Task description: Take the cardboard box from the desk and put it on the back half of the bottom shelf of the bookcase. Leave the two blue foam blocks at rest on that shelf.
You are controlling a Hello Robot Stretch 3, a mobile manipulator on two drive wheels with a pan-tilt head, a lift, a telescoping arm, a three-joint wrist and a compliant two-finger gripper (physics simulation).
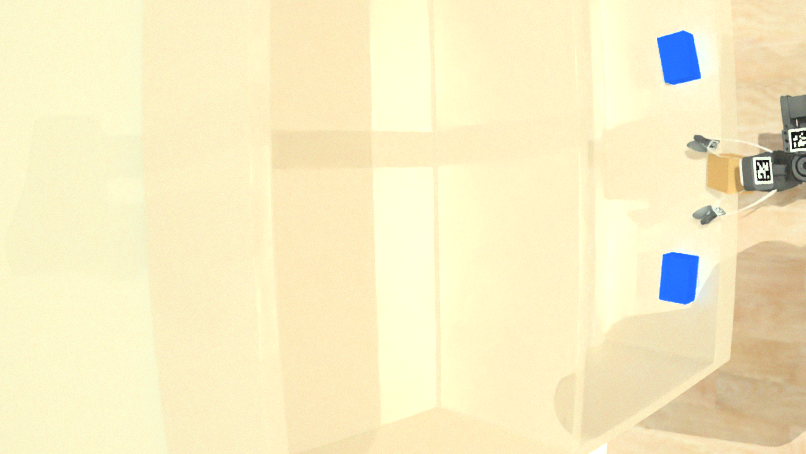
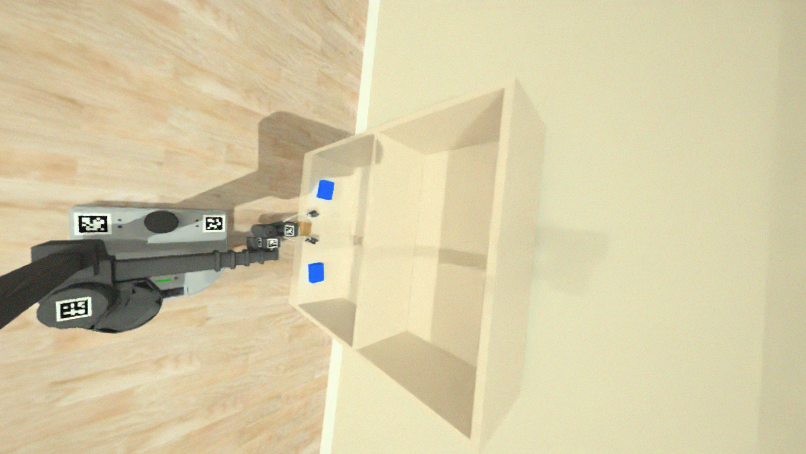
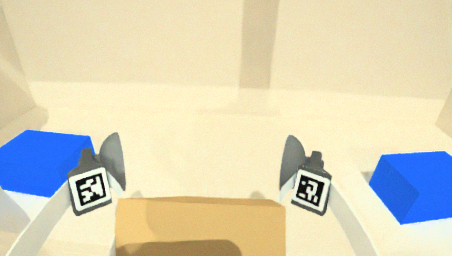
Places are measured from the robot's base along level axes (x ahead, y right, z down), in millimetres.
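Pixels of known places: gripper, fingertip midpoint: (image 1: pixel 692 180) (image 2: pixel 317 227) (image 3: pixel 204 153); robot's base at its link origin: (image 2: pixel 162 220).
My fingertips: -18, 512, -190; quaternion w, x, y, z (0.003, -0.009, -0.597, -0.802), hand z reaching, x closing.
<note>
Ahead of a thing's pixels: the offset from my fingertips to its top centre, as dx, dy, dz. Level surfaces: height alone.
The cardboard box @(-7, -74, -47) (image 1: pixel 723 172) (image 2: pixel 305 227) (image 3: pixel 200 225) sits between my gripper's fingers, back near the palm. My gripper (image 1: pixel 703 178) (image 2: pixel 312 226) (image 3: pixel 204 153) is shut on the box and reaches over the front edge of the bookcase's bottom shelf @(dz +90) (image 1: pixel 631 316) (image 3: pixel 217 133). Its fingertips are past the box. Two blue foam blocks rest on that shelf, one on each side of the gripper: one block @(+188, +71, +45) (image 1: pixel 678 57) (image 2: pixel 325 189) (image 3: pixel 38 162) and the other block @(-241, +27, +45) (image 1: pixel 678 277) (image 2: pixel 315 272) (image 3: pixel 414 186). Both stand apart from the fingers.
The pale wooden bookcase (image 2: pixel 513 220) stands against the wall, with a higher shelf board @(dz -422) (image 2: pixel 389 234) above the bottom compartment. The back panel (image 3: pixel 140 42) closes the shelf behind. My base (image 2: pixel 163 229) and arm (image 2: pixel 173 263) stand on the wood floor @(dz +189) (image 2: pixel 222 73).
</note>
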